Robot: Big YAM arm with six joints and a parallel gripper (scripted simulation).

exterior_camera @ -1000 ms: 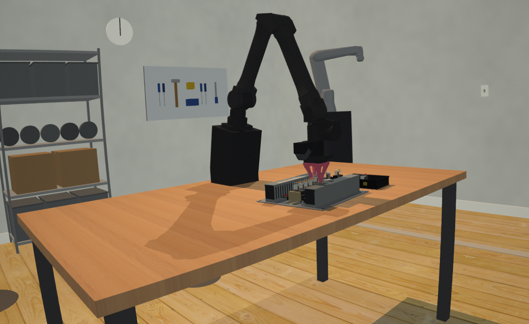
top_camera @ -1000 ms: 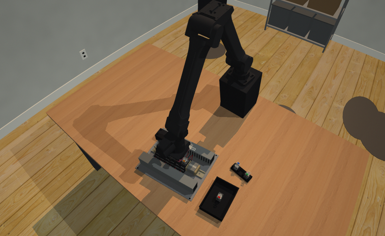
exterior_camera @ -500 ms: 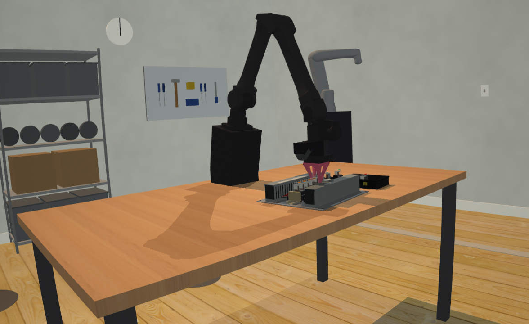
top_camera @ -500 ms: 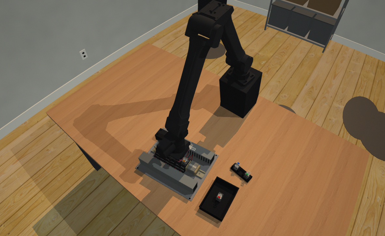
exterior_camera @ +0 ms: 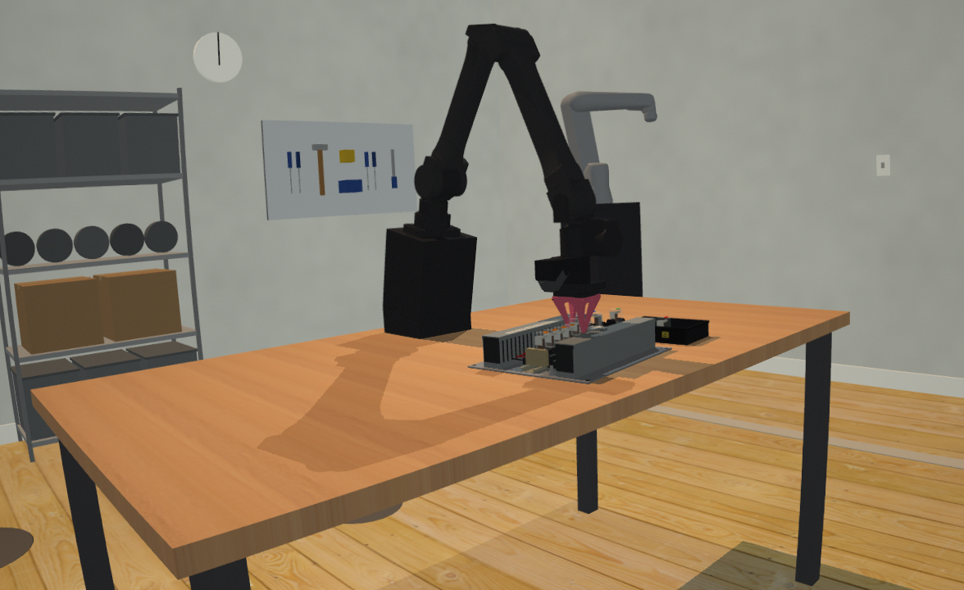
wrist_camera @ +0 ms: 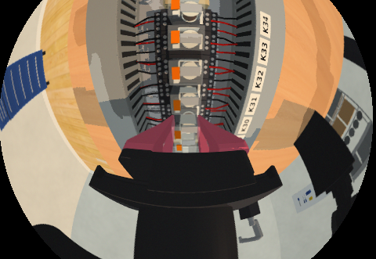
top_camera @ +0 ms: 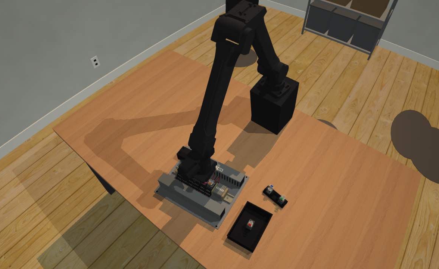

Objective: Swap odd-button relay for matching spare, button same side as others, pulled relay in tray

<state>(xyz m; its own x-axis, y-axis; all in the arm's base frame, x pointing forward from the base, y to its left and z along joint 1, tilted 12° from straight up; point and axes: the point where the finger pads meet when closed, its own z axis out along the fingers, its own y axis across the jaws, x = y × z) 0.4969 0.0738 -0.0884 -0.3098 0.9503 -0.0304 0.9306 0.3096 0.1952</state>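
The grey relay panel lies 1 cm ahead of my hand, 2 cm to the right of it and 6 cm below it. Round my hand: blue-button relay 18 cm behind, 20 cm to the left, 3 cm below; then black tray 1 cm behind, 25 cm to the left, 4 cm below; then black spare holder 18 cm behind, 23 cm to the left, 5 cm below.
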